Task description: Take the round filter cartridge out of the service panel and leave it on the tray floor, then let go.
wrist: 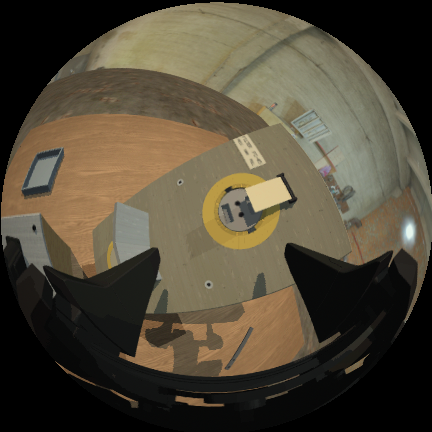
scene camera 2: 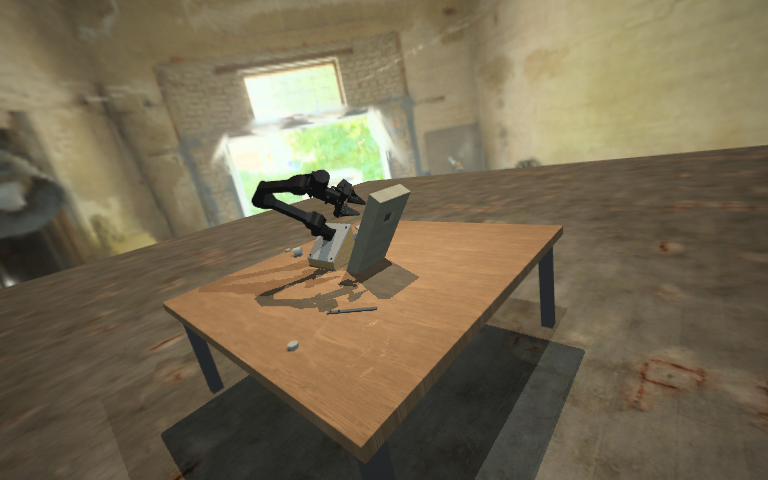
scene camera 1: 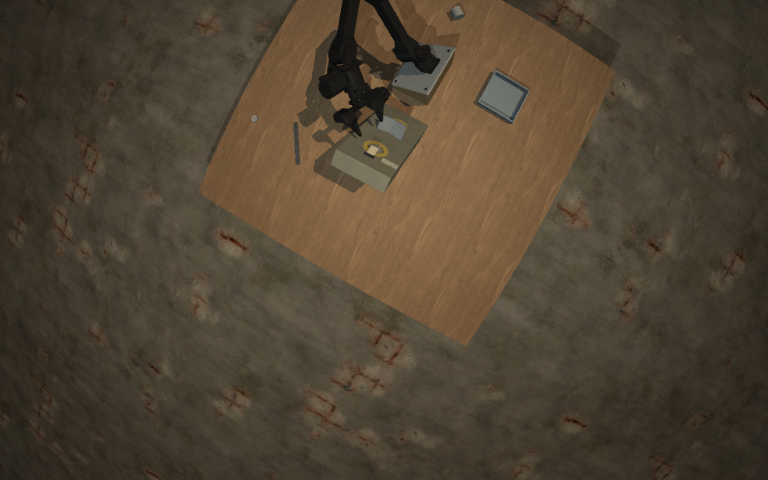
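Note:
The service panel (scene camera 1: 406, 148) (scene camera 2: 376, 234) (wrist: 305, 235) is a tilted grey-green block. The round filter cartridge (wrist: 237, 226) is a grey disc seated inside a yellow ring (wrist: 212, 227) on the panel's face. A cream-faced block (scene camera 1: 372, 150) (wrist: 267, 194) with a black end stands out over the disc. My gripper (scene camera 1: 370, 127) (scene camera 2: 361, 208) (wrist: 223, 253) is open and empty, in front of the panel face; in the wrist view the disc lies above the line between the fingertips. The shallow blue-rimmed tray (scene camera 1: 502, 97) (wrist: 44, 171) stands on the table apart from the panel, with its floor bare.
A grey flap (scene camera 1: 391, 127) (wrist: 132, 225) stands out from the panel face, near the left finger in the wrist view. The arm's sloped base block (scene camera 1: 404, 79) (wrist: 22, 227) is beside the panel. A thin rod (scene camera 1: 296, 143) (scene camera 2: 353, 310) (wrist: 239, 348), small disc (scene camera 1: 254, 118) (scene camera 2: 292, 345) and cylinder (scene camera 1: 456, 12) lie on the table.

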